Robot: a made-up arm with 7 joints. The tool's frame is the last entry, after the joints.
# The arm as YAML. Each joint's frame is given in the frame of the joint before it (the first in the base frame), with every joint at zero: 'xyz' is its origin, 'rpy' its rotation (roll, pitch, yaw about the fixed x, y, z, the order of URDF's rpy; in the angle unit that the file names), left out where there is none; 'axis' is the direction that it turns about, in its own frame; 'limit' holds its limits. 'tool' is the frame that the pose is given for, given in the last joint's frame.
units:
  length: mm
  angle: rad
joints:
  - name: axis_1
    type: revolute
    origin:
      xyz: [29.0, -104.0, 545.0]
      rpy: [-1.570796, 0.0, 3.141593]
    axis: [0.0, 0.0, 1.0]
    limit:
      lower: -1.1
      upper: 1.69
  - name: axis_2
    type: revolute
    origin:
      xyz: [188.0, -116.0, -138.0]
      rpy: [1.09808, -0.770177, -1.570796]
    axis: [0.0, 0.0, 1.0]
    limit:
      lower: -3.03
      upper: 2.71
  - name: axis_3
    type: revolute
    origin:
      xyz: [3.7, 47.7, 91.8]
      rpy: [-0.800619, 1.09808, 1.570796]
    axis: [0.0, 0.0, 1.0]
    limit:
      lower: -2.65
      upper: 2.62
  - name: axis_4
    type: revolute
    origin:
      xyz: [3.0, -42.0, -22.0]
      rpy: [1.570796, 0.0, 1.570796]
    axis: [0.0, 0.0, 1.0]
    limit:
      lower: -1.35
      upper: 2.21
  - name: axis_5
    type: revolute
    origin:
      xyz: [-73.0, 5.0, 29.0]
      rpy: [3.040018, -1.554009, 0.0]
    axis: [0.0, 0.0, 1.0]
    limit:
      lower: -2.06
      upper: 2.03
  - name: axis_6
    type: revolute
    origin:
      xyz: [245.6, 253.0, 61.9]
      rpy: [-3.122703, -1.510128, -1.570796]
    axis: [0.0, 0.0, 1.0]
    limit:
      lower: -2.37
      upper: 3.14
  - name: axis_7
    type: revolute
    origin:
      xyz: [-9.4, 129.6, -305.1]
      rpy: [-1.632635, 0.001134, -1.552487]
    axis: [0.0, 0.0, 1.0]
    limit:
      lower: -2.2
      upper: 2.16
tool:
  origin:
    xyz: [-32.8, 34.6, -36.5]
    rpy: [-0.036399, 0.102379, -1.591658]
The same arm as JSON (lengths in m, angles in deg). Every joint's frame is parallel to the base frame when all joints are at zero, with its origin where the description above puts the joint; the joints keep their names.
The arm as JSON. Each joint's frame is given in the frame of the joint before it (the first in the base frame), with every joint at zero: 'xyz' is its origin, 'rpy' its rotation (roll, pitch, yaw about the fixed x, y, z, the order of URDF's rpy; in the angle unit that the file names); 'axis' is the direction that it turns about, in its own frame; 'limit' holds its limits. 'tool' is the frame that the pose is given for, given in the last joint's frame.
{"units": {"length": "m", "angle": "deg"}, "joints": [{"name": "axis_1", "type": "revolute", "origin": {"xyz": [0.029, -0.104, 0.545], "rpy": [0.0, 0.0, 0.0]}, "axis": [0.0, -1.0, 0.0], "limit": {"lower": -63.03, "upper": 96.83}}, {"name": "axis_2", "type": "revolute", "origin": {"xyz": [-0.188, 0.138, 0.116], "rpy": [0.0, 0.0, 0.0]}, "axis": [0.890335, -0.326813, -0.317012], "limit": {"lower": -173.61, "upper": 155.27}}, {"name": "axis_3", "type": "revolute", "origin": {"xyz": [0.06, -0.0631, -0.056], "rpy": [0.0, 0.0, 0.0]}, "axis": [0.0, 0.0, -1.0], "limit": {"lower": -151.83, "upper": 150.11}}, {"name": "axis_4", "type": "revolute", "origin": {"xyz": [-0.003, -0.042, 0.022], "rpy": [0.0, 0.0, 0.0]}, "axis": [-1.0, 0.0, 0.0], "limit": {"lower": -77.35, "upper": 126.62}}, {"name": "axis_5", "type": "revolute", "origin": {"xyz": [-0.029, -0.073, -0.005], "rpy": [0.0, 0.0, 0.0]}, "axis": [0.0167, 0.994706, 0.101401], "limit": {"lower": -118.03, "upper": 116.31}}, {"name": "axis_6", "type": "revolute", "origin": {"xyz": [-0.245, 0.04, 0.258], "rpy": [0.0, 0.0, 0.0]}, "axis": [-0.0182, 0.041199, -0.998985], "limit": {"lower": -135.79, "upper": 179.91}}, {"name": "axis_7", "type": "revolute", "origin": {"xyz": [0.135, -0.024, 0.302], "rpy": [0.0, 0.0, 0.0]}, "axis": [0.0362, 0.994105, 0.102201], "limit": {"lower": -126.05, "upper": 123.76}}], "tool": {"origin": {"xyz": [0.032, -0.041, 0.03], "rpy": [-90.0, 90.0, 0.0]}}}
